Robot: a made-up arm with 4 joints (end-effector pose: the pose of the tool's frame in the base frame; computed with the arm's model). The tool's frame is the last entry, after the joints.
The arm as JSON. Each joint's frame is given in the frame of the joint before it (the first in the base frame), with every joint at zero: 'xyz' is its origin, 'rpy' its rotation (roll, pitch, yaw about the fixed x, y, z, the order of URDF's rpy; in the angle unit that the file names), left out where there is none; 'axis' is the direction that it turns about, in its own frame. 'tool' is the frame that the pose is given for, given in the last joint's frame.
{
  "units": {
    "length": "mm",
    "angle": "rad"
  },
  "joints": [
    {
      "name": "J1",
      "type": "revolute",
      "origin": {
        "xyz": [
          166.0,
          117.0,
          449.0
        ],
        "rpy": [
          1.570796,
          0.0,
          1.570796
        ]
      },
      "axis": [
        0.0,
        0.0,
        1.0
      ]
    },
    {
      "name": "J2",
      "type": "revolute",
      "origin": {
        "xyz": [
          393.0,
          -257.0,
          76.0
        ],
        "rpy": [
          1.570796,
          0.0,
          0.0
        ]
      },
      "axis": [
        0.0,
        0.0,
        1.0
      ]
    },
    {
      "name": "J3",
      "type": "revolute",
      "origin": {
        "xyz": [
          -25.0,
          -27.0,
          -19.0
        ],
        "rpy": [
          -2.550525,
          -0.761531,
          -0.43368
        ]
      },
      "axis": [
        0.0,
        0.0,
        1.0
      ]
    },
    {
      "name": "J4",
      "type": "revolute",
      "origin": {
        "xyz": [
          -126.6,
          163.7,
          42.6
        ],
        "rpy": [
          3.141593,
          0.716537,
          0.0
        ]
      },
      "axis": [
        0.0,
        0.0,
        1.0
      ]
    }
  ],
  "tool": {
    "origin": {
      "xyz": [
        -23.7,
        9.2,
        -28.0
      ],
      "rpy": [
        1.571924,
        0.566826,
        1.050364
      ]
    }
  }
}
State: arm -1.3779 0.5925 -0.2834 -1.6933
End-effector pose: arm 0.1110 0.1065 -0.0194 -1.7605 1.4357 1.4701
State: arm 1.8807 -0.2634 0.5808 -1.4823
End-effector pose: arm 0.2484 0.0872 0.7592 -0.0934 -2.7020 1.3172
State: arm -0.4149 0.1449 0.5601 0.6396
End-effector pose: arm 0.2123 0.3839 0.3070 2.7344 0.9092 -1.1761
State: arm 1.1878 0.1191 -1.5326 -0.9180
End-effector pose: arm 0.0982 0.5381 0.8466 -1.2911 0.1487 0.5516
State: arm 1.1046 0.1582 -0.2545 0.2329
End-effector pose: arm 0.0892 0.3471 0.7791 -1.8112 -0.5185 0.3325
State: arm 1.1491 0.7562 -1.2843 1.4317
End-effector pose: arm 0.1795 0.5803 0.9241 2.4435 -1.4508 0.2704
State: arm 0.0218 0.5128 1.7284 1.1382
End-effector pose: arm 0.3613 0.3621 0.3121 -1.6756 -1.1139 0.7363
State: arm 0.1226 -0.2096 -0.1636 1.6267
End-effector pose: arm 0.0809 0.4528 0.4322 2.6393 0.8732 1.2185
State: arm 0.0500 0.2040 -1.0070 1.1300
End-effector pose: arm 0.0480 0.6499 0.3030 2.3487 -0.3453 0.9416
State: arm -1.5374 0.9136 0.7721 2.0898
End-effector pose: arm 0.1484 0.0946 0.1219 1.4797 0.4835 0.5882
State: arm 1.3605 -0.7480 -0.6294 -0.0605
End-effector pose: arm 0.0891 0.2778 0.7091 -1.6182 -1.1438 -0.1629
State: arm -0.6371 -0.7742 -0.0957 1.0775
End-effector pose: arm 0.1604 0.3026 0.2587 2.0530 1.6304 -0.2301
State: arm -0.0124 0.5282 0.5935 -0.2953
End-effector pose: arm 0.1978 0.4328 0.4026 -1.6924 -0.5101 1.6784
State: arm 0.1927 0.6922 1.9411 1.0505
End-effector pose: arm 0.3617 0.3786 0.3171 -1.3258 -1.0961 0.6635
